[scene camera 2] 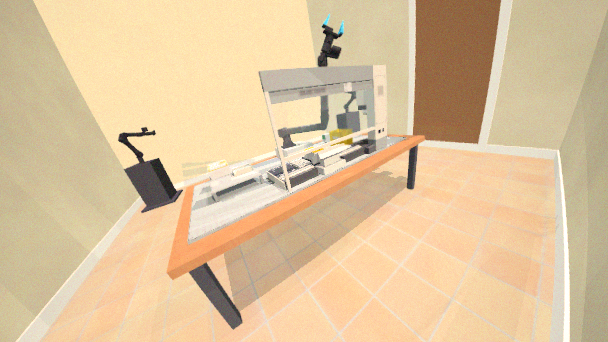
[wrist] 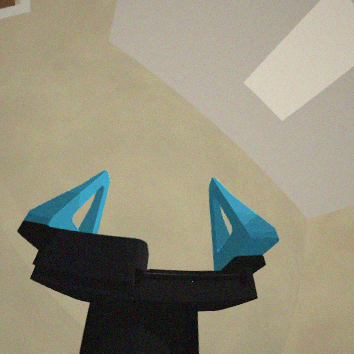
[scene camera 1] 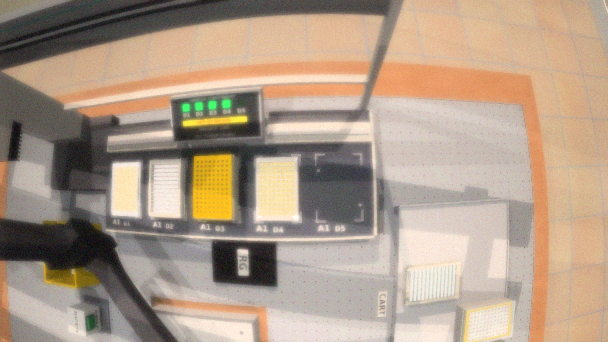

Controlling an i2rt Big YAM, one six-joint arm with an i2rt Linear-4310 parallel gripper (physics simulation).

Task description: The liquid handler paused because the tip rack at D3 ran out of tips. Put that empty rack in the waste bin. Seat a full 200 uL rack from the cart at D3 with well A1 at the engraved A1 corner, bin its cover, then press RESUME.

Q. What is my gripper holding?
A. Nothing.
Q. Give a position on a black RG block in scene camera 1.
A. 248, 262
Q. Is my gripper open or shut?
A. Open.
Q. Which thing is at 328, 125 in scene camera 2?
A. A clear shield.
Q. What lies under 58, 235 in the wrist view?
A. My gripper.
